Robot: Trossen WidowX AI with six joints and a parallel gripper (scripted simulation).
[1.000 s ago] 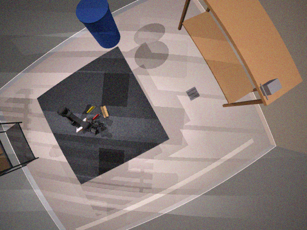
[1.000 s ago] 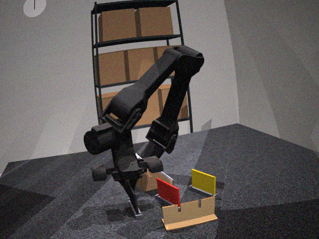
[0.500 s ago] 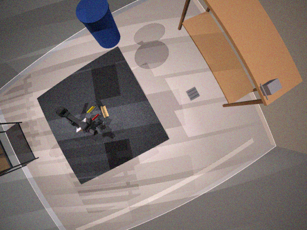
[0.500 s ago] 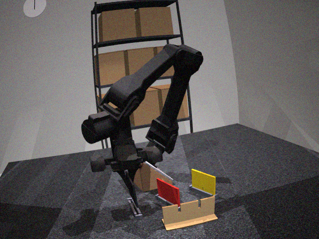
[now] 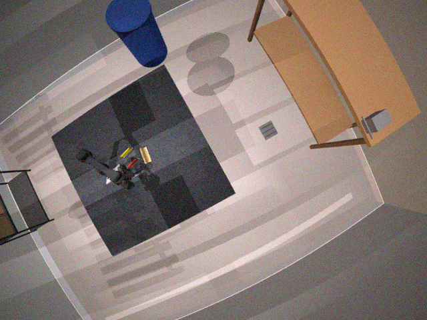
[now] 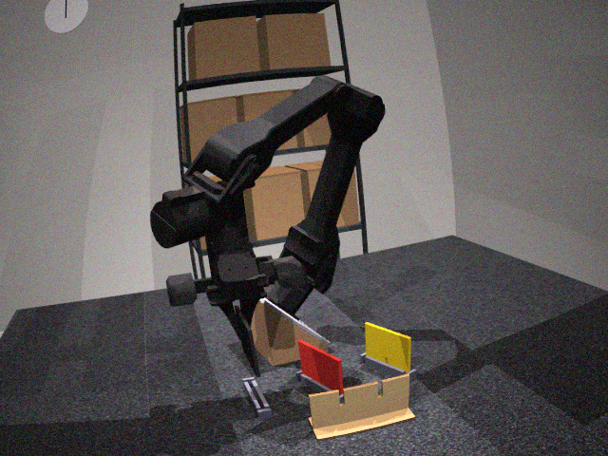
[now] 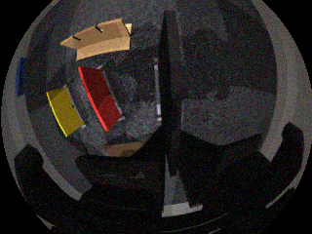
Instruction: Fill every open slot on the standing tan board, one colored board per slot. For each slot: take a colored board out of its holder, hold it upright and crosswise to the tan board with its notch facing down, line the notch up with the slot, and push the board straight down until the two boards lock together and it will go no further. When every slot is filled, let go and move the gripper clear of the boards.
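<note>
The tan board is 15 cm ahead of my gripper tip, 11 cm to the left of it and 7 cm below it. From my gripper tip the other things lie so: red board: 4 cm ahead, 10 cm to the left, 6 cm below; then dark board: 3 cm ahead, 1 cm above; then yellow board: 2 cm ahead, 20 cm to the left, 6 cm below.
</note>
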